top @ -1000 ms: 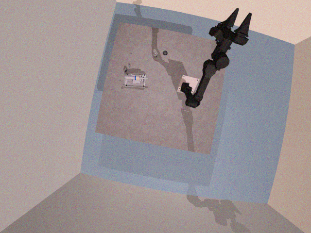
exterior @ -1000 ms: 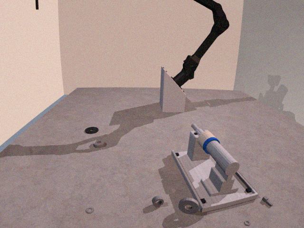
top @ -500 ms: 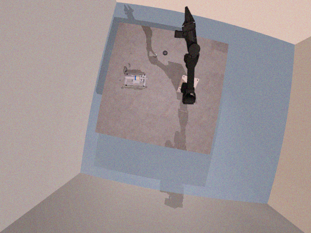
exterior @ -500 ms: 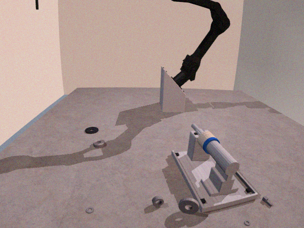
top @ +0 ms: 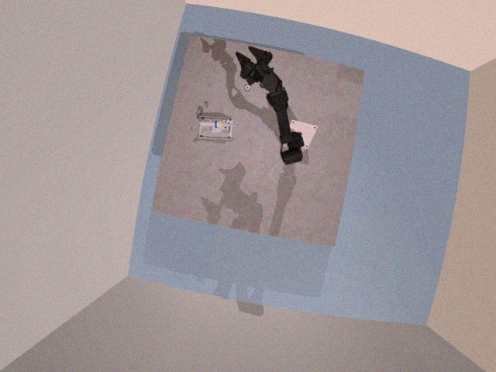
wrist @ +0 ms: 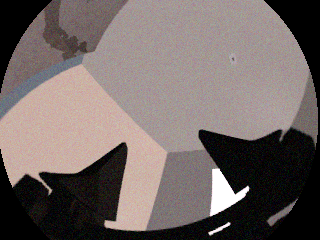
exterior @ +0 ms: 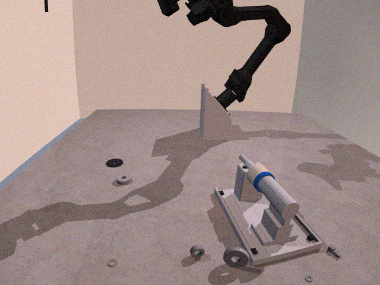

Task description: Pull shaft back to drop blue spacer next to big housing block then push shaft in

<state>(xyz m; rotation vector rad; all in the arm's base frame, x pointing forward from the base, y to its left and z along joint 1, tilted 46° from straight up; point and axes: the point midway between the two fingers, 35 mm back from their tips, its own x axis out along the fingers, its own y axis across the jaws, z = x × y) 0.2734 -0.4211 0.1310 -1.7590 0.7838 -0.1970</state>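
Now: the thin shaft 420 mm below my gripper tip, 180 mm to the left of it and 120 mm ahead of it. Round my gripper tip: black washer (500 mm below, 160 mm to the right, 110 mm behind); then grey ring (500 mm below, 120 mm to the right); then cream spacer (420 mm below, 180 mm to the left, 140 mm ahead).
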